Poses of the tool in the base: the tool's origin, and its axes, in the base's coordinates. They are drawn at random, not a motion.
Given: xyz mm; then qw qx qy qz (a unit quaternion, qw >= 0).
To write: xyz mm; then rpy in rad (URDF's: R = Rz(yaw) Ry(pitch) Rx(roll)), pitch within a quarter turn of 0, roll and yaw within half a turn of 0. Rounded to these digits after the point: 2 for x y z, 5 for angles.
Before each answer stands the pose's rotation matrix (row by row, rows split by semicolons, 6 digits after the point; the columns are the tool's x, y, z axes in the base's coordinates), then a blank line. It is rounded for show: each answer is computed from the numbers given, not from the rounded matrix.
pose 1, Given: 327.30, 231.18, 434.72, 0.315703, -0.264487, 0.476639, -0.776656
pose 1, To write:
-0.660757 0.238255 0.711783; -0.742514 -0.346294 -0.573370; 0.109878 -0.907367 0.405724

327.30, 231.18, 434.72, -1.15032, -0.11010, -2.29800
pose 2, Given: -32.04, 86.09, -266.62, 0.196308, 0.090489, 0.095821, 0.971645
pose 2, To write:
-0.906550 -0.364142 0.213467; 0.398825 -0.904563 0.150680; 0.138225 0.221735 0.965260

-32.04, 86.09, -266.62, 0.22580, -0.13867, 2.72714
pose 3, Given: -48.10, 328.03, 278.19, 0.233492, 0.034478, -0.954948, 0.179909
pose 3, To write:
-0.888586 -0.149864 -0.433540; 0.018165 0.932888 -0.359708; 0.458351 -0.327507 -0.826229

-48.10, 328.03, 278.19, -2.76420, -0.47614, 3.12115
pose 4, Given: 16.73, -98.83, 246.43, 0.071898, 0.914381, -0.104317, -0.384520
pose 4, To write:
0.682525 -0.135479 -0.718196; -0.246064 -0.967897 -0.051260; -0.688195 0.211708 -0.693950

16.73, -98.83, 246.43, 2.84548, 0.75900, -0.34602
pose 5, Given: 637.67, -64.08, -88.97, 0.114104, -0.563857, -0.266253, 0.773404
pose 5, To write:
-0.338090 0.123760 -0.932941; 0.476755 -0.832179 -0.283166; -0.811418 -0.540520 0.222348

637.67, -64.08, -88.97, -1.18054, 0.94657, 2.18764
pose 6, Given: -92.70, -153.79, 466.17, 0.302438, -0.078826, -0.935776, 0.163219
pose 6, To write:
-0.804635 0.048800 -0.591761; 0.246254 0.934292 -0.257793; 0.540297 -0.353153 -0.763781

-92.70, -153.79, 466.17, -2.70850, -0.57079, 2.84460
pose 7, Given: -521.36, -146.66, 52.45, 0.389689, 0.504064, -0.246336, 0.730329
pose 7, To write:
-0.188124 -0.817541 0.544276; 0.320864 -0.574922 -0.752669; 0.928254 0.033044 0.370476

-521.36, -146.66, 52.45, 0.08896, -1.18969, 2.10108
